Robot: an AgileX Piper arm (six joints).
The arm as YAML. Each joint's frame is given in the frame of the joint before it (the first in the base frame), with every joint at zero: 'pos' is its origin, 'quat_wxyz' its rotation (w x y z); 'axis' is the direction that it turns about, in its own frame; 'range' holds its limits. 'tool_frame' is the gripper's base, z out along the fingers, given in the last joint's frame.
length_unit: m
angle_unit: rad
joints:
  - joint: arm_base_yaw
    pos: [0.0, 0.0, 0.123]
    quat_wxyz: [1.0, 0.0, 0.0, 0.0]
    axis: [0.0, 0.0, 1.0]
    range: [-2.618, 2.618]
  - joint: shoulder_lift
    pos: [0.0, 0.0, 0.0]
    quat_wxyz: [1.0, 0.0, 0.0, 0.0]
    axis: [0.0, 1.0, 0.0]
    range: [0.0, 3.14]
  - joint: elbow
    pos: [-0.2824, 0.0, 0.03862]
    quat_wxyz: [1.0, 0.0, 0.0, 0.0]
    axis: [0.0, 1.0, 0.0]
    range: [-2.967, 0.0]
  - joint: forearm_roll
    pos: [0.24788, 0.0, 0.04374]
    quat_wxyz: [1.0, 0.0, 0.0, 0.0]
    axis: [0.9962, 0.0, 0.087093]
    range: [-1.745, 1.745]
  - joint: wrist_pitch
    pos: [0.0, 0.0, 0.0]
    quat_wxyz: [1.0, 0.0, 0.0, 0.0]
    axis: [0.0, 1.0, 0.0]
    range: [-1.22, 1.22]
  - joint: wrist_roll
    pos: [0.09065, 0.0, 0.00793]
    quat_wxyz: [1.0, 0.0, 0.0, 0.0]
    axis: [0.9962, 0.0, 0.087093]
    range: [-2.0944, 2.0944]
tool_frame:
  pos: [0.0, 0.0, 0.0]
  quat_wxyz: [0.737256, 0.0, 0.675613, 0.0]
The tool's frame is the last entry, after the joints.
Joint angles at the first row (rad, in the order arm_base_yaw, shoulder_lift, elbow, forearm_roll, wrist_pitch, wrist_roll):
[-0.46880, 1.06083, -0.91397, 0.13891, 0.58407, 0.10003]
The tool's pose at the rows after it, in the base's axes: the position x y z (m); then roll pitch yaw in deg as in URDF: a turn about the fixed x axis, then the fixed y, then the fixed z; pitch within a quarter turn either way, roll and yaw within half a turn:
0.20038 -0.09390 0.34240 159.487 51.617 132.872
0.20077 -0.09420 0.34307 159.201 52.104 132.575
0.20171 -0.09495 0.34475 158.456 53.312 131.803
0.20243 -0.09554 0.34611 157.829 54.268 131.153
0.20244 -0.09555 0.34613 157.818 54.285 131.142
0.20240 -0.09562 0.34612 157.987 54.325 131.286
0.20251 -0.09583 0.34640 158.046 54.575 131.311
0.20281 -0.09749 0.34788 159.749 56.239 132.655
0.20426 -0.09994 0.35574 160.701 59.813 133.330
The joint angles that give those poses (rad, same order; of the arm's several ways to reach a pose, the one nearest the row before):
[-0.46883, 1.06084, -0.91397, 0.13894, 0.56733, 0.09999]
[-0.46879, 1.06084, -0.91397, 0.13888, 0.55820, 0.10006]
[-0.46880, 1.06084, -0.91397, 0.13892, 0.53547, 0.10002]
[-0.46881, 1.06084, -0.91398, 0.13892, 0.51742, 0.10002]
[-0.46882, 1.06083, -0.91396, 0.13895, 0.51709, 0.09998]
[-0.46881, 1.06082, -0.91396, 0.13707, 0.51709, 0.09999]
[-0.46881, 1.06083, -0.91397, 0.13491, 0.51323, 0.10001]
[-0.46884, 1.06083, -0.91398, 0.10884, 0.49209, 0.09996]
[-0.46884, 1.06083, -0.92830, 0.07927, 0.45070, 0.09995]

